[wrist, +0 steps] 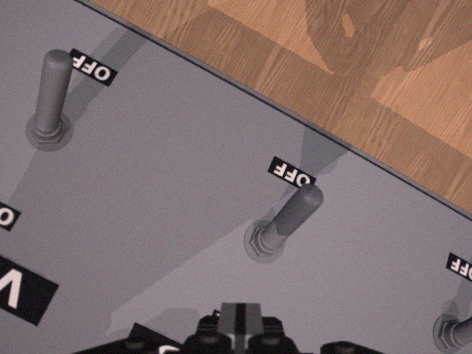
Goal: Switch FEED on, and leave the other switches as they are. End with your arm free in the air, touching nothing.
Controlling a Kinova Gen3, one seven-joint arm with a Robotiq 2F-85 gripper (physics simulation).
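Frame: origin at the arm's base, x left, y back, z up, level; centimetres.
Seen in the pictures: gripper, fingertip midpoint: [240, 329].
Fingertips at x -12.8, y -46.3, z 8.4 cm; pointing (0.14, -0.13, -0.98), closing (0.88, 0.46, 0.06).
Note:
A point is followed by its place in that frame.
My gripper [240, 329] @(z 8.4, x -12.8, y -46.3 cm) is shut and empty at the bottom of the wrist view, over the grey panel [165, 150] @(z 0.0, x -18.3, y -43.2 cm) and below the middle switch in the picture. The middle switch [292, 215] @(z 3.8, x -12.0, y -42.5 cm) has its lever leaning to the upper right, its tip beside an OFF label [291, 172] @(z -1.0, x -11.9, y -41.2 cm). The left switch [53, 92] @(z 3.7, x -23.5, y -42.6 cm) leans up, its tip beside another OFF label [93, 67] @(z -1.0, x -23.6, y -41.2 cm). The right switch [457, 334] @(z 2.2, x -0.2, y -44.3 cm) is cut off by the view's edge, below a third OFF label [462, 269] @(z -0.9, x 0.1, y -41.4 cm). The name FEED cannot be read on any label; a name plate [145, 337] @(z 4.2, x -15.1, y -50.6 cm) is partly hidden by the gripper.
A dark name plate [25, 292] @(z 4.5, x -20.8, y -51.0 cm) with part of a letter shows at the left, and part of another label [7, 217] @(z 3.2, x -23.2, y -48.8 cm) above it. The panel's edge [240, 86] @(z -2.6, x -16.4, y -38.5 cm) runs diagonally, with the wooden table [280, 30] @(z -8.7, x -15.6, y -33.6 cm) beyond it. Shadows of the arm fall on both.

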